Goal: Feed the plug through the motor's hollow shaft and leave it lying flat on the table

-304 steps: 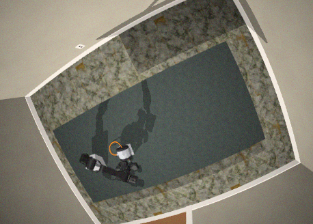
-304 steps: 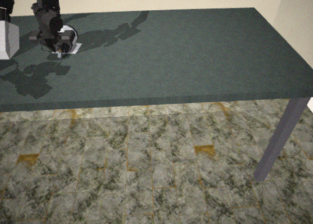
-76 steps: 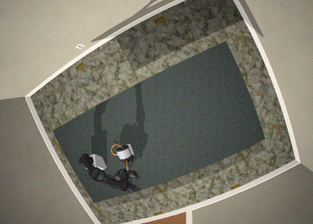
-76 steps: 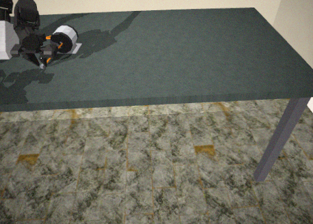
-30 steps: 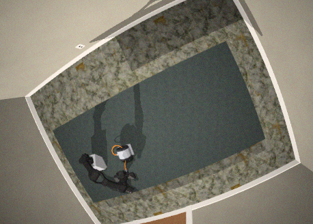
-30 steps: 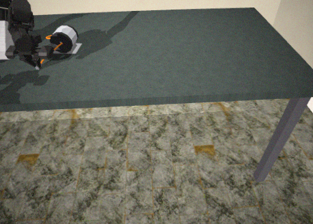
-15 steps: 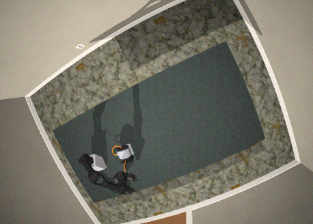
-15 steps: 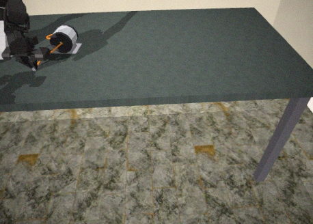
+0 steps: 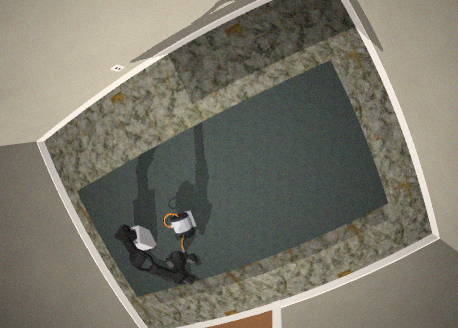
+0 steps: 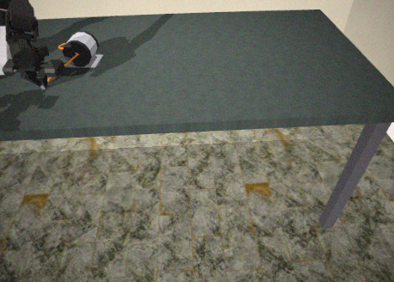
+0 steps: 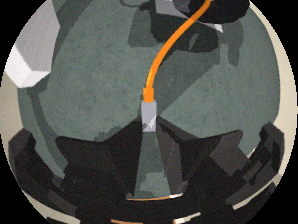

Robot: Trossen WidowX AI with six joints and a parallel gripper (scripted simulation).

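The grey plug lies 1 cm to the left of my hand and 3 cm below it.
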